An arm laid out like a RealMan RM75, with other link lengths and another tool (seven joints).
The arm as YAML. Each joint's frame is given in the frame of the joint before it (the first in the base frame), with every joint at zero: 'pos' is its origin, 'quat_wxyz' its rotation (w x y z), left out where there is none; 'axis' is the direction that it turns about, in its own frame. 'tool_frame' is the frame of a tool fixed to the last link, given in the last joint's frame.
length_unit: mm
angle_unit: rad
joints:
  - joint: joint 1
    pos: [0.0, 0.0, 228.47]
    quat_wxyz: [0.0, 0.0, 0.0, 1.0]
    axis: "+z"
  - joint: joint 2
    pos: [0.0, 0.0, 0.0]
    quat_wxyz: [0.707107, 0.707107, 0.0, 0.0]
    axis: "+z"
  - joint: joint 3
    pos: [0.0, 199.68, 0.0]
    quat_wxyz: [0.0, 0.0, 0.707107, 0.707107]
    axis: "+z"
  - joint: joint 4
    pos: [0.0, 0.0, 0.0]
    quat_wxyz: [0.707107, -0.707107, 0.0, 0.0]
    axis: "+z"
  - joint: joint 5
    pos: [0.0, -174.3, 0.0]
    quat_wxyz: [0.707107, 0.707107, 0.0, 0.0]
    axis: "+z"
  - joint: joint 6
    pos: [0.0, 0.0, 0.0]
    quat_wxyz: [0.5, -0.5, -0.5, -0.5]
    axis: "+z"
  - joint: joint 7
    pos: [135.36, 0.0, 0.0]
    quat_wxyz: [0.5, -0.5, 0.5, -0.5]
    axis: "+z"
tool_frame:
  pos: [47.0, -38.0, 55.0]
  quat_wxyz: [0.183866, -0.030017, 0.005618, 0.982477]
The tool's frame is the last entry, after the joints.
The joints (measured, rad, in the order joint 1, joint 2, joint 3, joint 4, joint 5, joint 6, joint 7), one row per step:
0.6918, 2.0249, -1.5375, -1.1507, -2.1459, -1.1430, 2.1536
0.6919, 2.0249, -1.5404, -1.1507, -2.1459, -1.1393, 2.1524
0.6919, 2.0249, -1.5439, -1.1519, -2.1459, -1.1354, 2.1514
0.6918, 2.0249, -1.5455, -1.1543, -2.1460, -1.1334, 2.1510
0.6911, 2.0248, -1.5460, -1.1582, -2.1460, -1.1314, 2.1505
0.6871, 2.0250, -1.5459, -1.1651, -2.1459, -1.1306, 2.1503
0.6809, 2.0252, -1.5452, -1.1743, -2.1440, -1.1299, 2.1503
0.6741, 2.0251, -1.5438, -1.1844, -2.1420, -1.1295, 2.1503
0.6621, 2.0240, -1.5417, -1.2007, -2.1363, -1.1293, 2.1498
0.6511, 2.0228, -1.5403, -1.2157, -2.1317, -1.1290, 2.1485
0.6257, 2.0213, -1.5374, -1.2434, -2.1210, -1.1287, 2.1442
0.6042, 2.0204, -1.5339, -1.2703, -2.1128, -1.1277, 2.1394
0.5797, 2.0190, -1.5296, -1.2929, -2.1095, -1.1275, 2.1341
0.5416, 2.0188, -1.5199, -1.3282, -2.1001, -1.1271, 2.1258
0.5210, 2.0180, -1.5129, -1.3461, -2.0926, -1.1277, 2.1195
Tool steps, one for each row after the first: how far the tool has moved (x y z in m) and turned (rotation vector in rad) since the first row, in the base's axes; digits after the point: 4 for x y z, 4 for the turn. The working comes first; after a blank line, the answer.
Tool pose at each row, in the base's axes (x y z in m, rotation vector in rad; the steps are taken from these numbers as rounded here):
0.0417, 0.3123, -0.0771, -2.8262, -0.1658, -0.1791
0.0416, 0.3123, -0.0775, -2.8243, -0.1700, -0.1797
0.0412, 0.3123, -0.0779, -2.8221, -0.1758, -0.1799
0.0407, 0.3123, -0.0779, -2.8200, -0.1804, -0.1791
0.0399, 0.3124, -0.0775, -2.8166, -0.1851, -0.1767
0.0394, 0.3123, -0.0768, -2.8133, -0.1875, -0.1731
0.0387, 0.3121, -0.0757, -2.8095, -0.1881, -0.1659
0.0381, 0.3119, -0.0744, -2.8051, -0.1883, -0.1584
0.0372, 0.3115, -0.0719, -2.7987, -0.1872, -0.1448
0.0366, 0.3111, -0.0697, -2.7925, -0.1882, -0.1341
0.0366, 0.3098, -0.0656, -2.7824, -0.1847, -0.1127
0.0359, 0.3087, -0.0617, -2.7702, -0.1869, -0.0935
0.0381, 0.3080, -0.0581, -2.7585, -0.1821, -0.0849
0.0403, 0.3067, -0.0520, -2.7396, -0.1711, -0.0635
0.0417, 0.3061, -0.0483, -2.7292, -0.1645, -0.0509

-0.0001, 0.0000, -0.0004, 0.0015, -0.0009, 0.0030
-0.0005, 0.0000, -0.0008, 0.0031, -0.0016, 0.0071
-0.0010, 0.0000, -0.0008, 0.0047, -0.0015, 0.0106
-0.0018, 0.0001, -0.0004, 0.0077, -0.0004, 0.0144
-0.0023, 0.0000, 0.0003, 0.0107, 0.0019, 0.0168
-0.0030, -0.0002, 0.0014, 0.0146, 0.0068, 0.0184
-0.0036, -0.0004, 0.0027, 0.0190, 0.0121, 0.0198
-0.0045, -0.0008, 0.0052, 0.0256, 0.0217, 0.0212
-0.0051, -0.0012, 0.0074, 0.0316, 0.0291, 0.0237
-0.0051, -0.0025, 0.0115, 0.0420, 0.0446, 0.0246
-0.0058, -0.0036, 0.0154, 0.0537, 0.0580, 0.0295
-0.0036, -0.0043, 0.0190, 0.0658, 0.0649, 0.0283
-0.0014, -0.0056, 0.0251, 0.0853, 0.0817, 0.0250
0.0000, -0.0062, 0.0288, 0.0960, 0.0916, 0.0228

